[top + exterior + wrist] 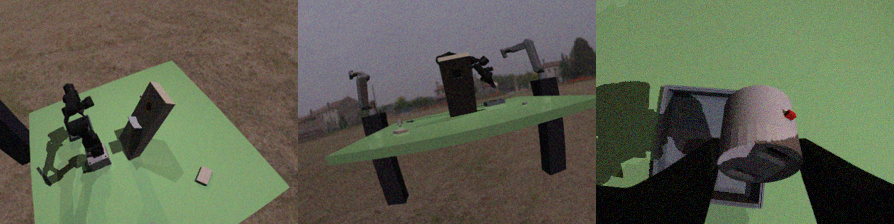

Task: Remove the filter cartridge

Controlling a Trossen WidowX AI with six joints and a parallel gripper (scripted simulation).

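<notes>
Right now my gripper tip is 150 mm above the grey framed box, 50 mm past it and 10 mm to the left of it. Round my gripper tip: small tan block 670 mm to the right, 480 mm ahead, 150 mm below; round filter cartridge right at my gripper tip.
</notes>
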